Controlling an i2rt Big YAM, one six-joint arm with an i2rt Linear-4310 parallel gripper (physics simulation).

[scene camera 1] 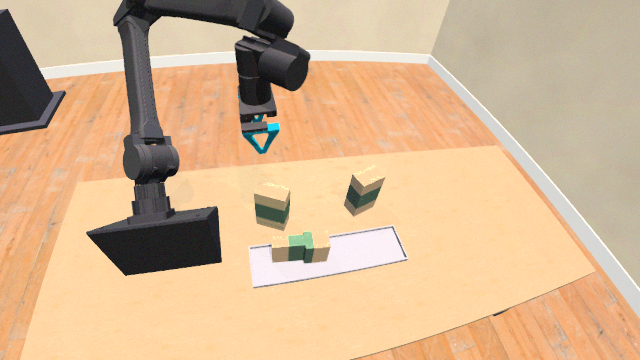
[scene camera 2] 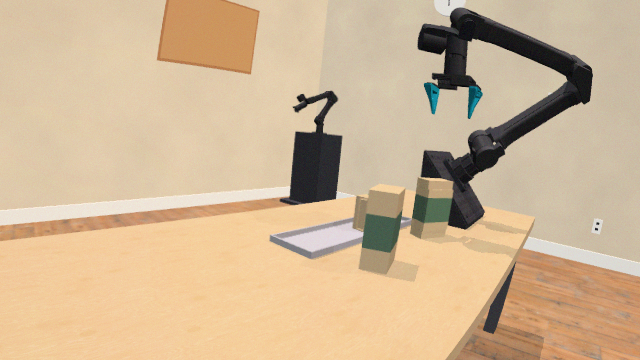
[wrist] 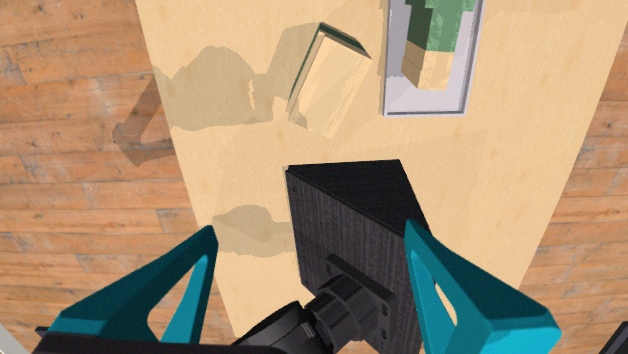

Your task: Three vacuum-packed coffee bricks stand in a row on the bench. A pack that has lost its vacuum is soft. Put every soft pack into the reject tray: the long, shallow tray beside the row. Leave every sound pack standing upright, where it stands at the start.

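Seen in the pictures: gripper, fingertip midpoint: (scene camera 1: 259, 138) (scene camera 2: 450, 116) (wrist: 308, 232); arm's base at its link origin: (scene camera 1: 153, 218) (scene camera 2: 455, 175) (wrist: 362, 293).
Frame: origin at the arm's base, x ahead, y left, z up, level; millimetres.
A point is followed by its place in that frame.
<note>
One coffee pack (scene camera 1: 300, 248) @(y -113, x 329, z -62 mm) (scene camera 2: 359, 215) @(y -115, x 402, z -93 mm) (wrist: 442, 30) @(y -95, x 324, z -48 mm), tan with a green band, lies on its side in the left part of the reject tray (scene camera 1: 370, 245) @(y -117, x 533, z -129 mm) (scene camera 2: 320, 237) @(y -137, x 517, z -129 mm) (wrist: 425, 107) @(y -107, x 214, z -129 mm); its outline is stepped. A second pack (scene camera 1: 272, 212) @(y 0, x 284, z -54 mm) (scene camera 2: 432, 210) @(y 36, x 320, z -61 mm) (wrist: 330, 85) @(y 21, x 294, z 9 mm) stands upright beside the tray, nearer the arm's base, with a small step near its top in scene camera 2. A third pack (scene camera 1: 364, 196) @(y -9, x 538, z -43 mm) (scene camera 2: 382, 232) @(y 39, x 591, z -59 mm) stands upright farther along the row, with straight edges. My gripper (scene camera 1: 261, 142) @(y 38, x 266, z 166 mm) (scene camera 2: 452, 115) @(y 38, x 266, z 166 mm) (wrist: 308, 232) @(y 38, x 266, z 166 mm) is open and empty, high above the bench, apart from all packs. Softness cannot be told by sight.
The arm's black wedge base (scene camera 1: 165, 242) @(y -70, x 30, z 1 mm) (scene camera 2: 467, 212) @(y 80, x 91, z -92 mm) (wrist: 350, 200) @(y 8, x 138, z -33 mm) stands on the bench (scene camera 1: 450, 215) @(y -85, x 843, z -132 mm) (scene camera 2: 200, 280) @(y -116, x 835, z -132 mm) (wrist: 520, 165) @(y -267, x 106, z -132 mm), left of the packs in scene camera 1. A separate small arm on a black pedestal (scene camera 2: 315, 167) stands on the floor beyond the bench.
</note>
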